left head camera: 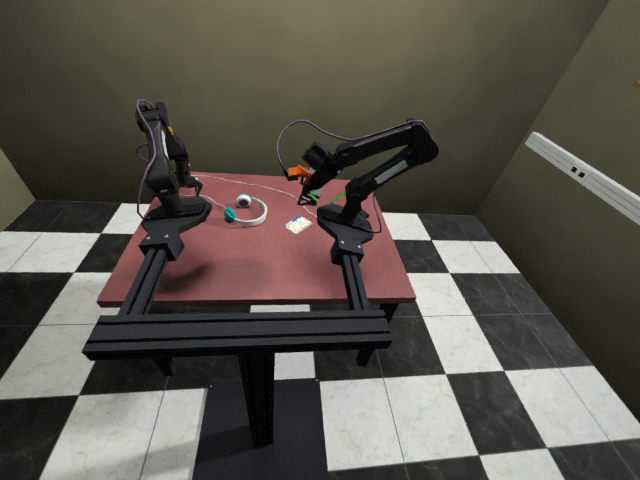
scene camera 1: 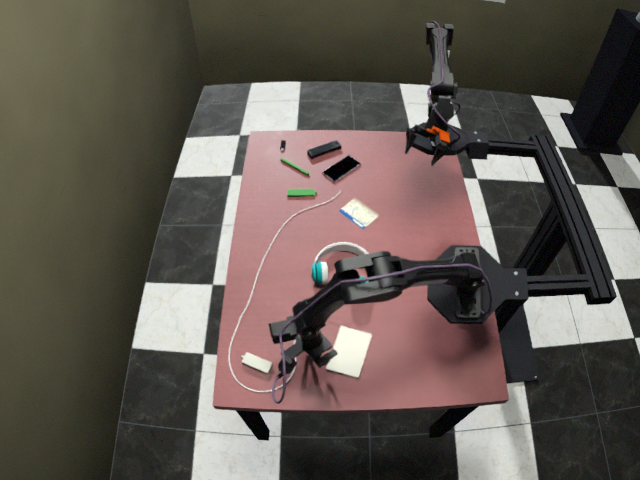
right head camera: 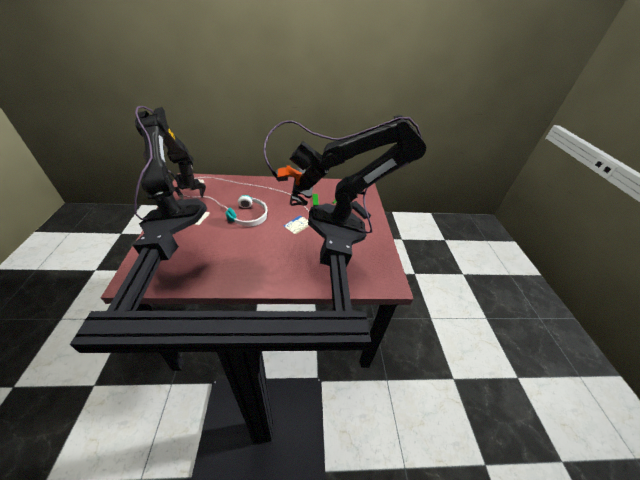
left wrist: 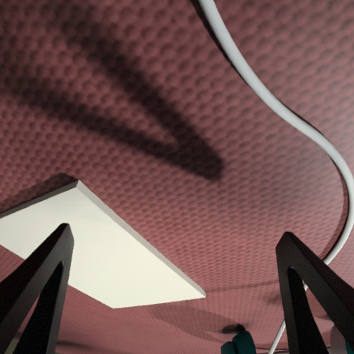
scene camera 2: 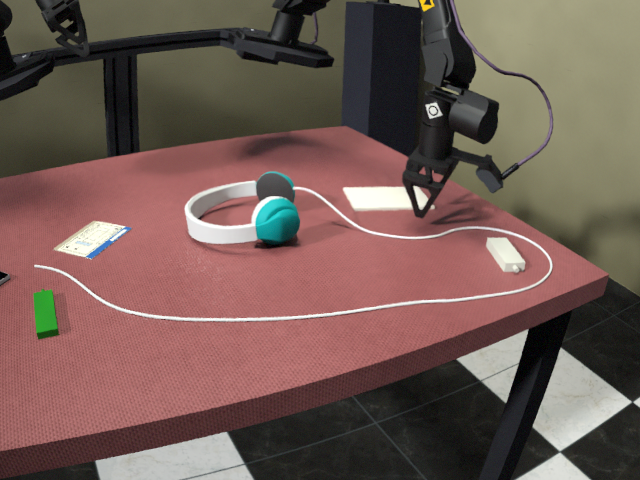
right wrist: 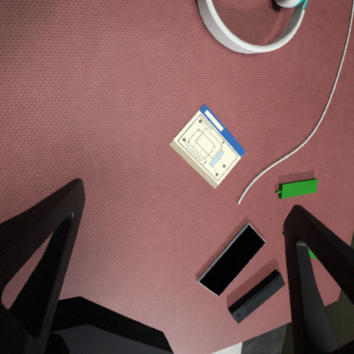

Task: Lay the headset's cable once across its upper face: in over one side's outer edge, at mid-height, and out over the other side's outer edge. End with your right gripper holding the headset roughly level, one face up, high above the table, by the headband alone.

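Seen in the pictures: left gripper, fingertip midpoint: (scene camera 1: 316, 352) (scene camera 2: 426, 205); right gripper, fingertip midpoint: (left head camera: 299, 194) (scene camera 1: 418, 159) (right head camera: 292, 194) (scene camera 2: 84, 49); left arm's base, link origin: (left head camera: 176, 212) (scene camera 1: 467, 282) (right head camera: 172, 213) (scene camera 2: 281, 44); right arm's base, link origin: (left head camera: 346, 221) (right head camera: 338, 221) (scene camera 2: 3, 77).
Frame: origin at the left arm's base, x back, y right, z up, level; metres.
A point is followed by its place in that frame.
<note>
The headset, with white headband (left head camera: 253, 222) {x -0.260, y 0.209, z -0.232 m} (scene camera 1: 341, 245) {x -0.361, y 0.248, z -0.227 m} (scene camera 2: 222, 233) {x -0.425, y 0.215, z -0.228 m} (right wrist: 245, 49) and teal ear cups, lies on the table. Its white cable (scene camera 1: 256, 279) {x -0.627, y 0.100, z -0.258 m} (scene camera 2: 258, 319) {x -0.613, y 0.212, z -0.258 m} (left wrist: 280, 107) (right wrist: 325, 107) leaves one ear cup, curves round the table's near-left corner in scene camera 1 and runs back past the headset to its free end by the card. It lies on the table, not across the headset. My left gripper (scene camera 1: 309, 364) (left wrist: 178, 236) is open and empty, low above the table between the white pad and the cable. My right gripper (scene camera 1: 421, 156) {x -0.136, y 0.420, z 0.039 m} (right wrist: 188, 201) is open and empty, above the table, away from the headset.
A white pad (scene camera 1: 349, 351) {x -0.301, y -0.120, z -0.256 m} (scene camera 2: 379, 198) {x -0.304, y -0.099, z -0.256 m} and a white stick (scene camera 1: 256, 362) {x -0.572, y -0.195, z -0.245 m} (scene camera 2: 505, 254) {x -0.584, y -0.183, z -0.245 m} lie near the left gripper. A card (scene camera 1: 359, 212) {x -0.309, y 0.425, z -0.259 m}, a green block (scene camera 1: 301, 192) {x -0.532, y 0.491, z -0.251 m}, a green pen (scene camera 1: 295, 166) {x -0.576, y 0.627, z -0.251 m}, a phone (scene camera 1: 341, 168) {x -0.394, y 0.638, z -0.253 m}, a black bar (scene camera 1: 324, 149) {x -0.471, y 0.729, z -0.240 m} and a small black item (scene camera 1: 282, 145) {x -0.651, y 0.749, z -0.252 m} lie farther off.
</note>
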